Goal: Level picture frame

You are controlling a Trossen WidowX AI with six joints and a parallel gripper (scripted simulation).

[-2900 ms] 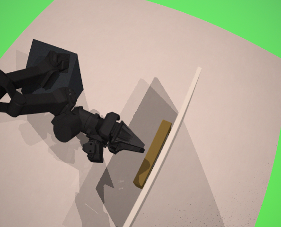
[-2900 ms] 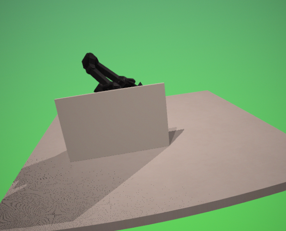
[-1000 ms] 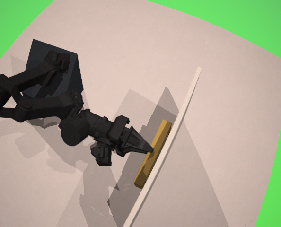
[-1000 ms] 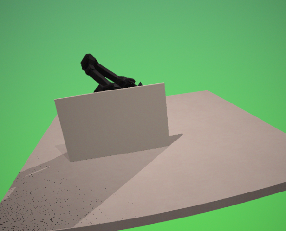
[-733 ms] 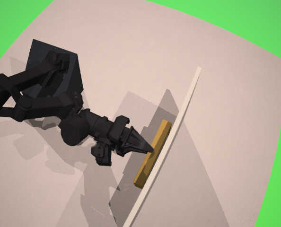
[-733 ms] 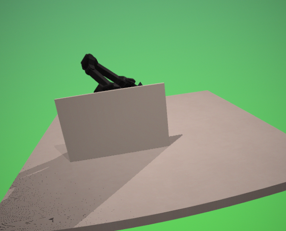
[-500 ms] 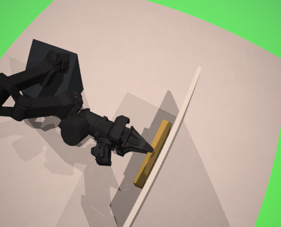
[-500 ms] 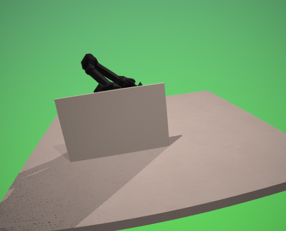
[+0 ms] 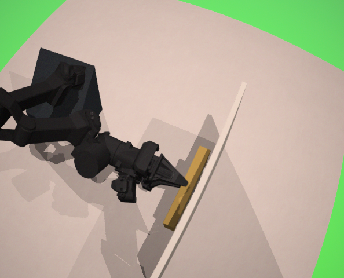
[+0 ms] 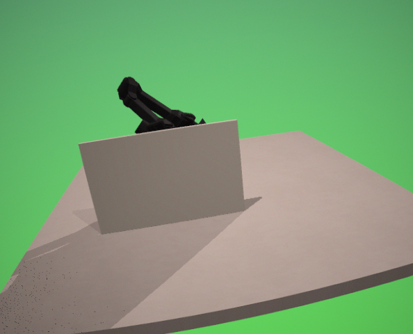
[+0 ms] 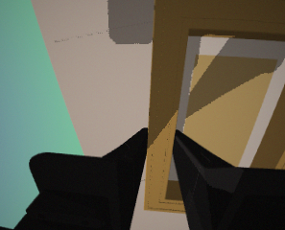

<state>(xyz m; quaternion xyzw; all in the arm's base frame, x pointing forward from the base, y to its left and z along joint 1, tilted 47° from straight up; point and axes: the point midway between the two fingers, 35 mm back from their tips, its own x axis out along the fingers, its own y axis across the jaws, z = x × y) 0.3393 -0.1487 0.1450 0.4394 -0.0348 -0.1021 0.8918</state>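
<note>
My gripper tip is 10 mm short of the picture frame and 50 mm above it. The rest, counted from my gripper tip: thin upright wall: 20 mm ahead, 10 mm to the right, 70 mm below.
</note>
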